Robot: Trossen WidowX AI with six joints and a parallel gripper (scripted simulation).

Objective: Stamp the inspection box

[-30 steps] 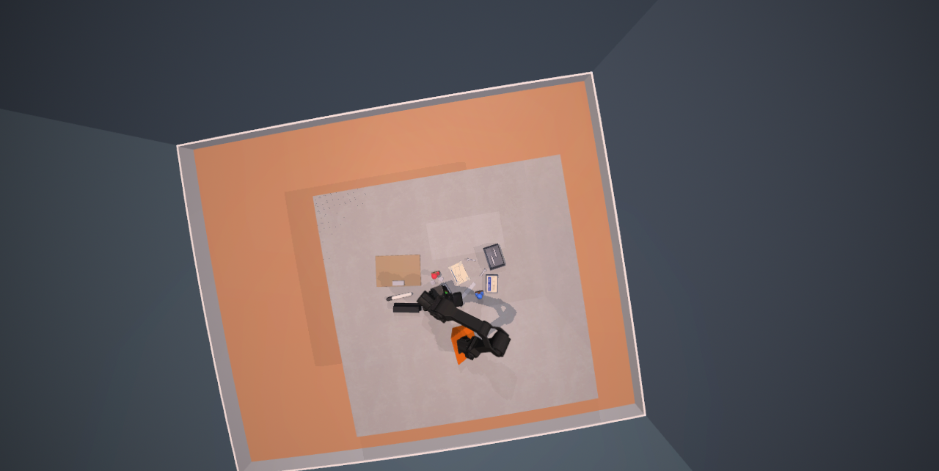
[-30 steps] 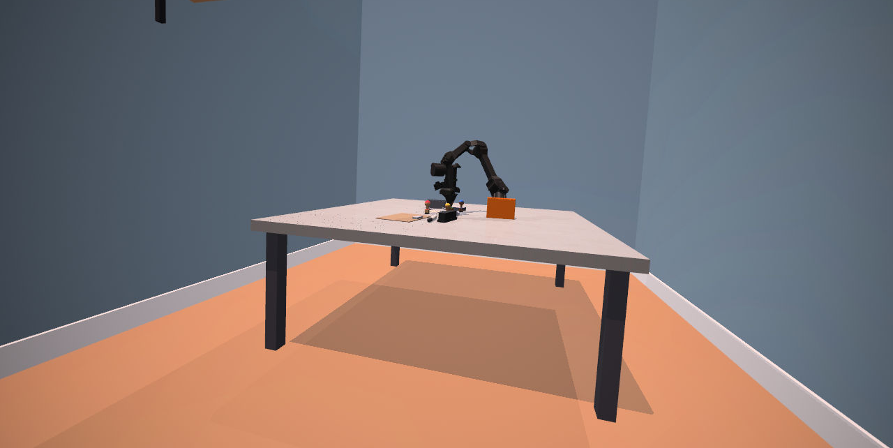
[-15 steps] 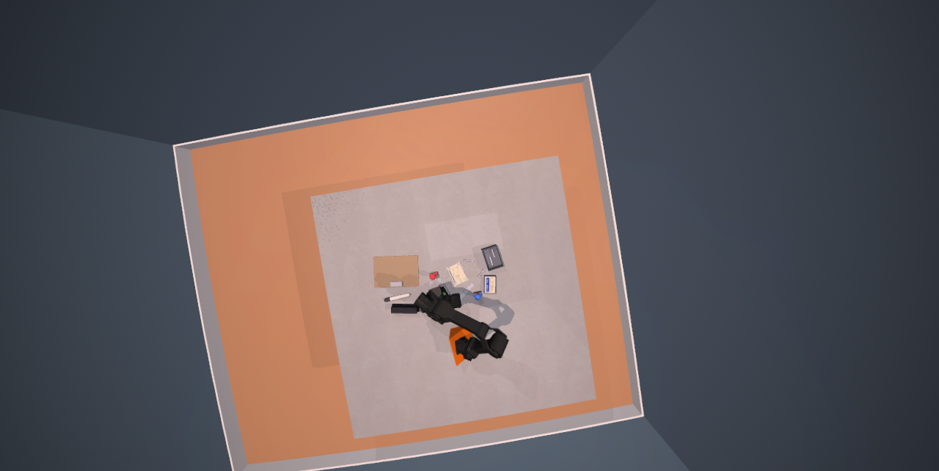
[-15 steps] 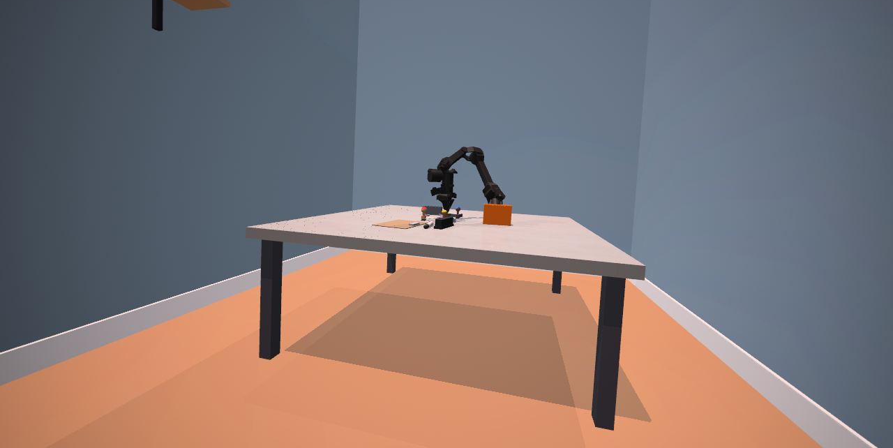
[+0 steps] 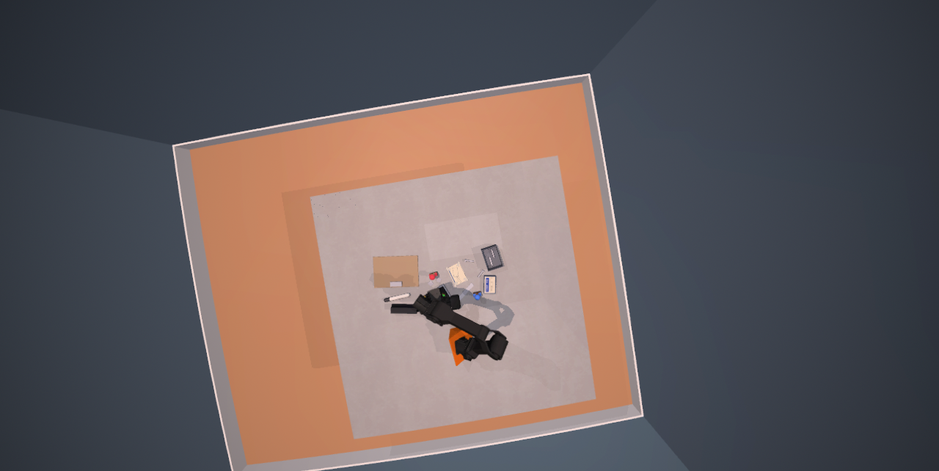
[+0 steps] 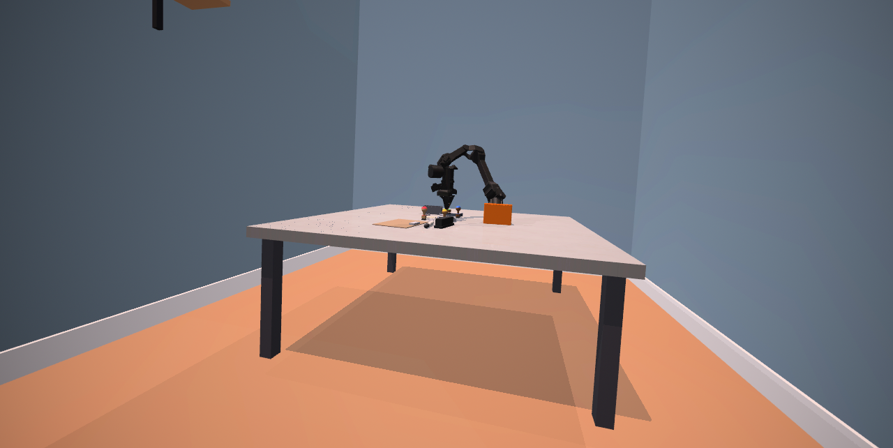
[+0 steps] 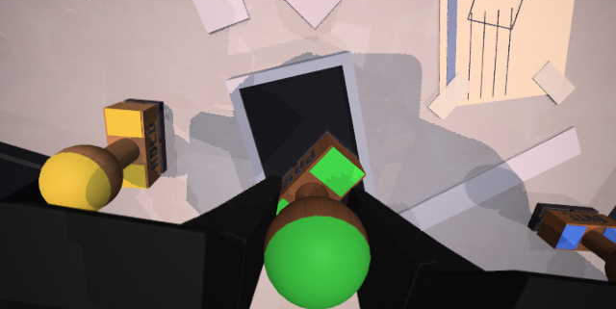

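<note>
My gripper tip is now 5 cm above the ink pad. From my gripper tip the other things lie so: yellow stamp (9 cm to the left, 4 cm below, 1 cm behind); pass stamp (right at my gripper tip); red stamp (11 cm ahead, 4 cm below, 3 cm to the left).
</note>
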